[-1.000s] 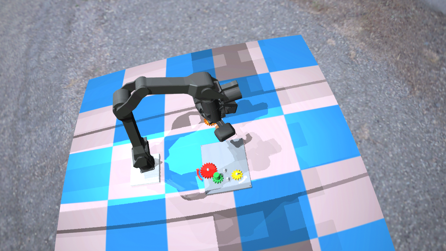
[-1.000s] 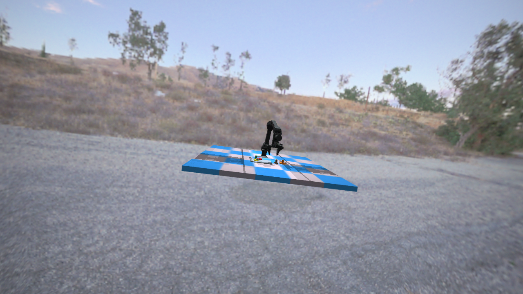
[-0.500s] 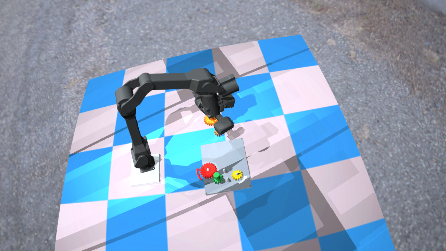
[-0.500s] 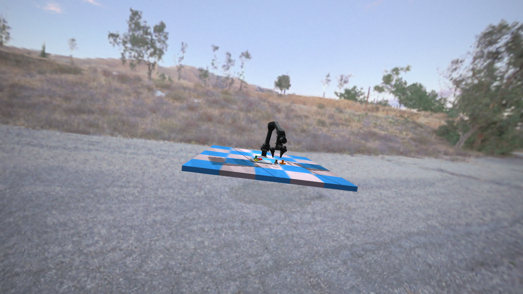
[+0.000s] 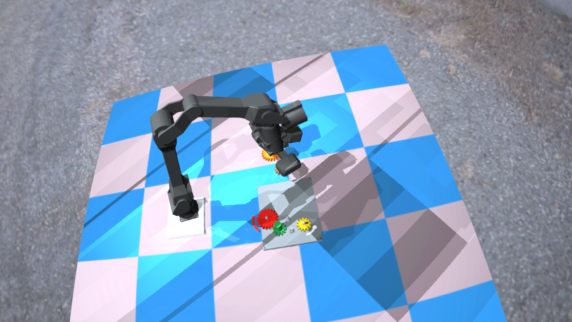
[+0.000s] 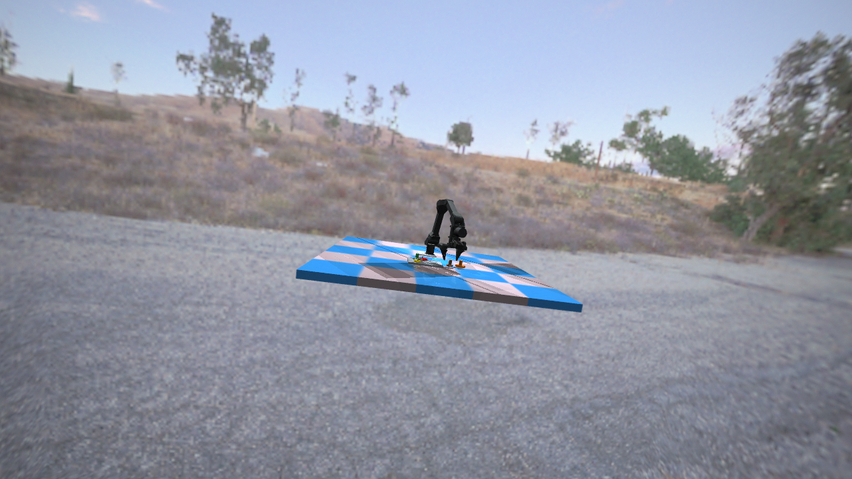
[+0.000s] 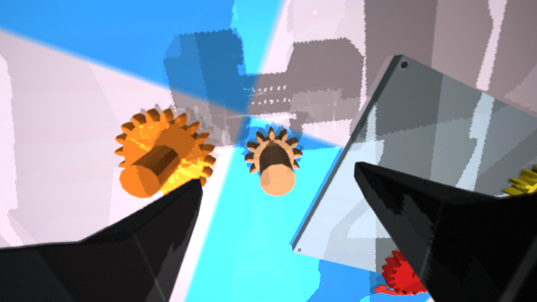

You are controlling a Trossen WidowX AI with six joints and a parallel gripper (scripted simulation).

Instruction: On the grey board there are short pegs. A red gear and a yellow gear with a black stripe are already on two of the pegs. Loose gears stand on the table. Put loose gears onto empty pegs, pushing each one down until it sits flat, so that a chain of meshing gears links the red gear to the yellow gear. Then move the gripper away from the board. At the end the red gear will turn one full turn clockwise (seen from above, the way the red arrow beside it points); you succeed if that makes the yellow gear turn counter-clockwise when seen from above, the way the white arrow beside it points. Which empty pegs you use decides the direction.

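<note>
My gripper tip is now 20 cm to the left of the green gear, 5 cm past it and 1 cm above it. Also, from my gripper tip: brown gear 2 cm below; red gear 16 cm to the right, 8 cm behind, 2 cm below; orange gear 7 cm to the left, 2 cm below, 2 cm behind.
</note>
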